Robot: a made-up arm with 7 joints. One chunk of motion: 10 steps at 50 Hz.
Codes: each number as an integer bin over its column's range. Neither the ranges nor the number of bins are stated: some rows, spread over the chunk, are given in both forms.
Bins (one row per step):
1: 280 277 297 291 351 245
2: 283 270 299 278 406 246
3: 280 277 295 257 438 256
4: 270 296 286 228 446 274
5: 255 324 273 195 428 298
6: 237 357 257 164 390 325
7: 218 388 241 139 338 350
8: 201 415 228 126 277 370
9: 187 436 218 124 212 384
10: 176 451 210 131 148 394
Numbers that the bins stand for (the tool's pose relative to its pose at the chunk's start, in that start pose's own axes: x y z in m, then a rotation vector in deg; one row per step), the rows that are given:
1: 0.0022 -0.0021 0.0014 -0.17 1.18 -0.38
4: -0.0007 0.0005 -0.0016 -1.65 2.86 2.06
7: -0.0160 0.0132 -0.0140 -3.74 0.95 8.45
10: -0.0283 0.0218 -0.0225 -3.92 -2.39 12.15
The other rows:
2: 0.0031 -0.0030 0.0019 -0.47 2.15 -0.30
3: 0.0022 -0.0021 0.0008 -0.96 2.71 0.54
5: -0.0051 0.0044 -0.0052 -2.42 2.54 4.08
6: -0.0104 0.0089 -0.0096 -3.15 1.87 6.35
8: -0.0210 0.0168 -0.0175 -4.04 -0.12 10.14
9: -0.0251 0.0197 -0.0203 -4.09 -1.27 11.31

